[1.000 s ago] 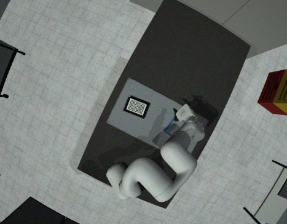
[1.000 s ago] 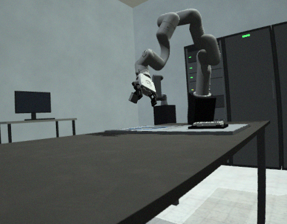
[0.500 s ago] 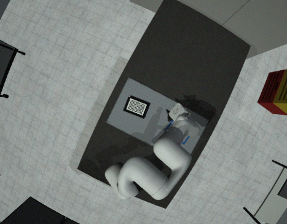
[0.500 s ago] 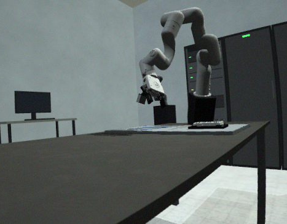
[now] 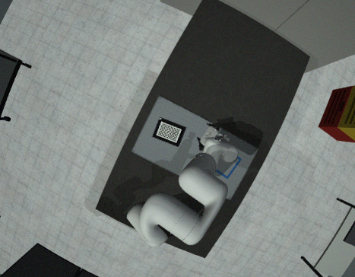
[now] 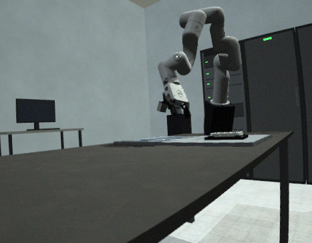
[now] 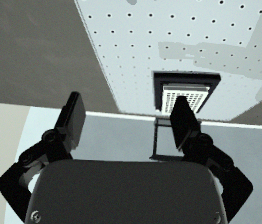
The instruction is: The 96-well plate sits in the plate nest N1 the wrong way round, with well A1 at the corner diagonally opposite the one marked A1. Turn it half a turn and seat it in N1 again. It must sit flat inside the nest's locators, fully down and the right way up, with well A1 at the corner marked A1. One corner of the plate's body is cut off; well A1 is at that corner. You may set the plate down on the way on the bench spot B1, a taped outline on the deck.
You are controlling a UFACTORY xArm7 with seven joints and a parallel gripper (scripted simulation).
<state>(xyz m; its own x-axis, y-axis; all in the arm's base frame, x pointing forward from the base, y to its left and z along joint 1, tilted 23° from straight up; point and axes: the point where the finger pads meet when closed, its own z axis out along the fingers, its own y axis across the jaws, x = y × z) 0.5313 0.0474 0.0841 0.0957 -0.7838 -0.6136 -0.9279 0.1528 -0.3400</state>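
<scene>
Right now the white 96-well plate is 160 mm to the left of my hand, 100 mm below it and 100 mm behind it. The rest, counted from my hand: black plate nest N1: 160 mm to the left, 110 mm below, 100 mm behind.
</scene>
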